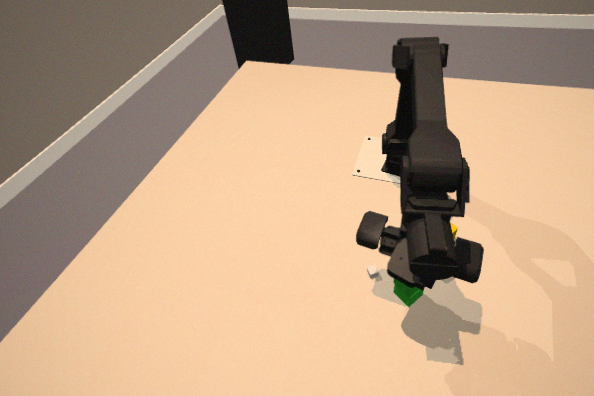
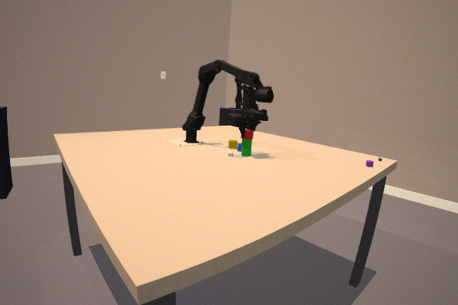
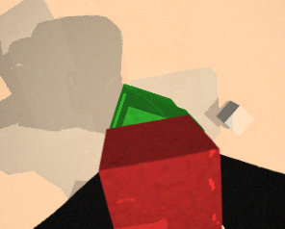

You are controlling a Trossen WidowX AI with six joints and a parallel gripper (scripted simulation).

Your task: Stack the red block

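Right now my gripper tip is 1 cm below the red block. The rest, counted from my gripper tip: small white cube (7 cm to the right, 7 cm below, 1 cm behind); then yellow block (15 cm behind, 6 cm below, 3 cm to the left); then blue block (8 cm behind, 7 cm below, 3 cm to the left).
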